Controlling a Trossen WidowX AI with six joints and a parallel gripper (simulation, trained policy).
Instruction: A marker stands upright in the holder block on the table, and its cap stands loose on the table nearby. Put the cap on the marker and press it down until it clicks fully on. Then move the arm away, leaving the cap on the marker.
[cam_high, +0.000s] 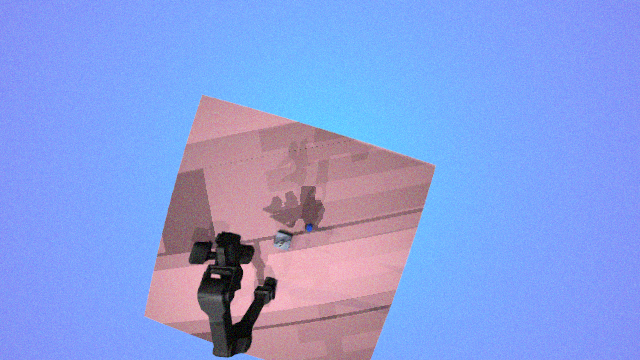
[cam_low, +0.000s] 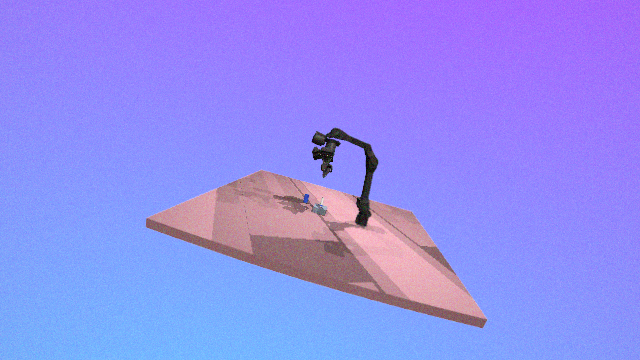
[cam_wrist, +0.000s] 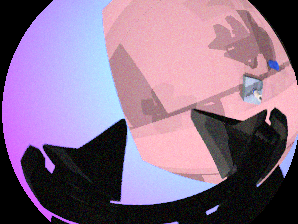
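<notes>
Right now my gripper tip is 30 cm to the left of the blue cap, 23 cm above it and 9 cm short of it. The rest, counted from my gripper tip: grey holder block: 24 cm below, 19 cm to the right, 2 cm behind.
</notes>
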